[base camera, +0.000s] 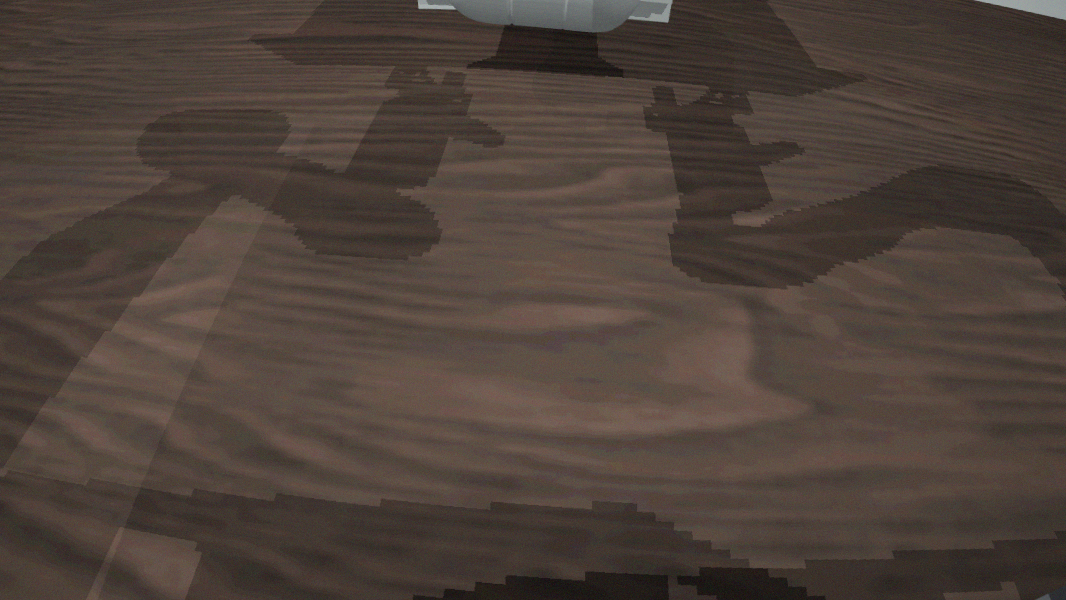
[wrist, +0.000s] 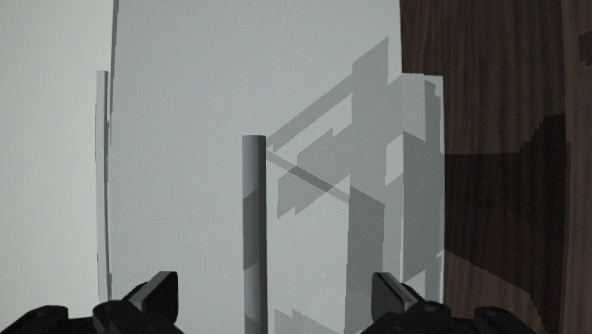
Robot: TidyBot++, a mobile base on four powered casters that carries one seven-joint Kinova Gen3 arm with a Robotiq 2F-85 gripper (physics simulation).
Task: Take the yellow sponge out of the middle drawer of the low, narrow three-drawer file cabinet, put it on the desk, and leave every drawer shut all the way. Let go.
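Frame: origin at the arm's base, x back, y left, z down, level; metres.
Where they show: gripper, fingertip midpoint: (wrist: 275, 294).
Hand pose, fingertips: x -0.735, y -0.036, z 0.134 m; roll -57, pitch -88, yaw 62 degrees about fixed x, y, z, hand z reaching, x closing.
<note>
Each offset is from my fingertips to the centre of the thing. "spot": to the spot under its first point. Level surfaces: height alone.
My gripper (wrist: 275, 294) is open in the wrist view, with its two dark fingers wide apart. A grey bar handle {spot: dx +0.011, dy -0.036, dz -0.008 m} (wrist: 254, 215) runs between them, nearer the left finger, and neither finger touches it. The handle is on a pale drawer front {dx -0.037, dy +0.014, dz -0.009 m} (wrist: 190, 150), which appears to be the middle drawer and stands forward of its neighbours. The inside of this drawer does not show. The yellow sponge and the desk top do not show in either view.
Part of another bar (wrist: 102, 200) shows past the front's left edge. A pale strip of the cabinet (wrist: 415, 105) shows past its right edge, beside brown wood floor {dz +0.263 m} (wrist: 490, 100) (base camera: 559, 357). A pale rounded part of my arm (base camera: 552, 11) hangs at the base view's top.
</note>
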